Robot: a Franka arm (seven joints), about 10 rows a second.
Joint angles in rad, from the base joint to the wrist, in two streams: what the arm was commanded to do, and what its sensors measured. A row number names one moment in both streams.
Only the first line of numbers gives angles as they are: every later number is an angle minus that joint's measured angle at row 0.
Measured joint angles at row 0: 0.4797, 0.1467, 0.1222, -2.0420, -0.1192, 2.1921, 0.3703
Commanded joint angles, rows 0 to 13: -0.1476, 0.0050, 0.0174, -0.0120, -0.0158, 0.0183, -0.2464; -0.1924, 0.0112, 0.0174, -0.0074, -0.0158, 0.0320, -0.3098; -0.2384, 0.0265, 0.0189, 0.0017, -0.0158, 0.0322, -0.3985; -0.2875, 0.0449, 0.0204, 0.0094, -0.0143, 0.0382, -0.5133; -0.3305, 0.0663, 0.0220, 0.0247, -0.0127, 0.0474, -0.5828; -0.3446, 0.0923, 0.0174, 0.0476, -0.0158, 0.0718, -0.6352; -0.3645, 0.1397, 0.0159, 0.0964, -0.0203, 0.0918, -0.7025; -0.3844, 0.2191, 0.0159, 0.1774, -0.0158, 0.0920, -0.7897; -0.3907, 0.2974, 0.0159, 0.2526, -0.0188, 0.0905, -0.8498; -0.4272, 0.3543, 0.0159, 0.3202, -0.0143, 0.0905, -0.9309; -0.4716, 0.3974, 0.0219, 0.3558, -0.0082, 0.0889, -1.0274; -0.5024, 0.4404, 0.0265, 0.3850, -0.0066, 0.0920, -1.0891; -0.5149, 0.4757, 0.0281, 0.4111, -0.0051, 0.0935, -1.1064; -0.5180, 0.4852, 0.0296, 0.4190, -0.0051, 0.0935, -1.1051
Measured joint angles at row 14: -0.5039, 0.4452, 0.0025, 0.3627, -0.0026, 0.1084, -1.0881
